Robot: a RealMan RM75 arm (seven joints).
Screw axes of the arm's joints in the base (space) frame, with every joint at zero. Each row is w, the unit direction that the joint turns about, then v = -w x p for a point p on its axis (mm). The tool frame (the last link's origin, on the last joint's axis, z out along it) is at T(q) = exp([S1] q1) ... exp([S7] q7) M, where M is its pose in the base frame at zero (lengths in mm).
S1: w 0 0 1 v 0 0 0
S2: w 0 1 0 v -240.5 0 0
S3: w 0 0 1 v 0 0 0
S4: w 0 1 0 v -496.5 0 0
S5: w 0 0 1 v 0 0 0
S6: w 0 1 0 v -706.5 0 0
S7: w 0 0 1 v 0 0 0
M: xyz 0 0 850.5 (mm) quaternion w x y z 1 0 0 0
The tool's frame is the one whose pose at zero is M.
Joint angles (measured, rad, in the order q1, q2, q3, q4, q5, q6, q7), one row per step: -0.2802 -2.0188 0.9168 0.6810 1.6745 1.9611 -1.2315; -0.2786 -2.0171 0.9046 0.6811 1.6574 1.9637 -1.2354; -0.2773 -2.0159 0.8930 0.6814 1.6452 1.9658 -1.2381; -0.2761 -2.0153 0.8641 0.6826 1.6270 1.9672 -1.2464; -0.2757 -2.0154 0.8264 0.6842 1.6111 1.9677 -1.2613; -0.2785 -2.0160 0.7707 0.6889 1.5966 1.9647 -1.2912; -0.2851 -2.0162 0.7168 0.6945 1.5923 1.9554 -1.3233; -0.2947 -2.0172 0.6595 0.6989 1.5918 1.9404 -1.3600; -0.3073 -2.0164 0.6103 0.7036 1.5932 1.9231 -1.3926; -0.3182 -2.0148 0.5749 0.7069 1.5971 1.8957 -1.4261
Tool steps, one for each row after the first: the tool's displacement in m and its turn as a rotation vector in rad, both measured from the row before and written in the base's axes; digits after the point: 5 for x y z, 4 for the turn. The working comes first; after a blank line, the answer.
Tool pose at each row, in the base's axes (x y z in m, rotation vector in rad; the steps are taken from these numbers as rounded here): -0.27060 0.23358 0.02657 -2.8594 -0.4143 -1.1447; -0.27045 0.23497 0.03033 -2.8320 -0.4126 -1.1639; -0.27052 0.23606 0.03349 -2.8094 -0.4108 -1.1779; -0.27094 0.23868 0.03952 -2.7631 -0.4126 -1.2006; -0.27184 0.24173 0.04652 -2.7100 -0.4228 -1.2233; -0.27323 0.24666 0.05628 -2.6407 -0.4463 -1.2472; -0.27492 0.25225 0.06508 -2.5810 -0.4741 -1.2581; -0.27689 0.25862 0.07370 -2.5179 -0.5102 -1.2680; -0.27825 0.26545 0.08174 -2.4645 -0.5383 -1.2729; -0.28035 0.27232 0.08764 -2.4190 -0.5784 -1.2679

0.00015 0.00139 0.00376 0.0190 -0.0155 0.0078; -0.00007 0.00109 0.00316 0.0161 -0.0118 0.0064; -0.00042 0.00262 0.00603 0.0322 -0.0210 0.0170; -0.00090 0.00305 0.00700 0.0341 -0.0230 0.0245; -0.00139 0.00493 0.00976 0.0411 -0.0280 0.0387; -0.00169 0.00559 0.00880 0.0339 -0.0193 0.0398; -0.00197 0.00637 0.00862 0.0323 -0.0209 0.0463; -0.00136 0.00683 0.00804 0.0284 -0.0157 0.0390; -0.00210 0.00687 0.00590 0.0180 -0.0100 0.0445
